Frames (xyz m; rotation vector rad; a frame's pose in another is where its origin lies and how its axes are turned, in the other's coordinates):
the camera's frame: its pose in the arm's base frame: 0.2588 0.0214 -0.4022 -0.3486 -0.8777 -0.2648
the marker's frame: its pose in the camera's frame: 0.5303 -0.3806 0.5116 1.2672 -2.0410 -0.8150
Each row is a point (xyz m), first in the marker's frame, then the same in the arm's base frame.
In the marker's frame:
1: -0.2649 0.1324 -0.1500
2: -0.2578 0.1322 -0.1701
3: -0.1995 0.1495 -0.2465
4: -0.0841 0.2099 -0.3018
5: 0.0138 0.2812 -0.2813
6: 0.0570 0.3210 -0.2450
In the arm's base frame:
1: 0.1592 0.1243 0.5352
2: 0.1535 0.1194 0.5552
3: 0.0973 0.0898 0.6293
4: -0.0281 0.0467 0.6789
5: -0.1455 0.0222 0.6526
6: -0.2020 0.0165 0.6133

